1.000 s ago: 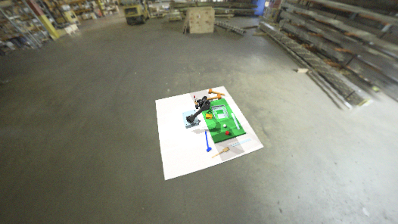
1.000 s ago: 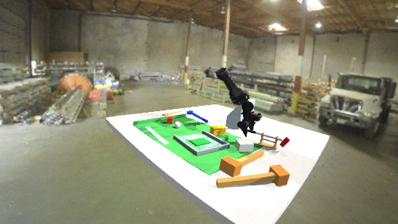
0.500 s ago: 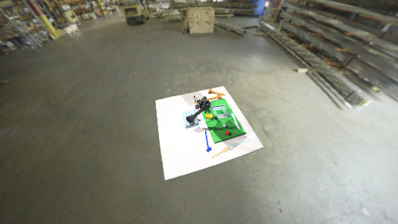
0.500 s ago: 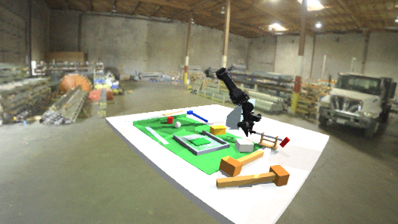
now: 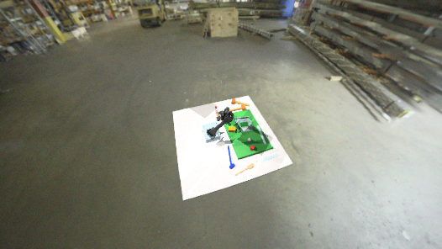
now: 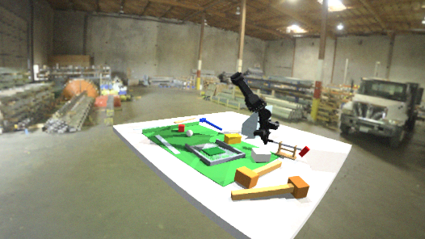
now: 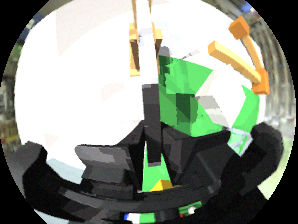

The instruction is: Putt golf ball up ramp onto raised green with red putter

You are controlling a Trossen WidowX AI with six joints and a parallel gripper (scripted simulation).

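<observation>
Now: gripper tip 1 cm past the red putter, 11 cm to the right of it and 3 cm below it. Round my gripper tip: yellow block 6 cm ahead, 20 cm to the right, 1 cm below; white block 14 cm ahead, 4 cm to the left, 1 cm below; wooden rack 1 cm behind, 13 cm to the left.
</observation>
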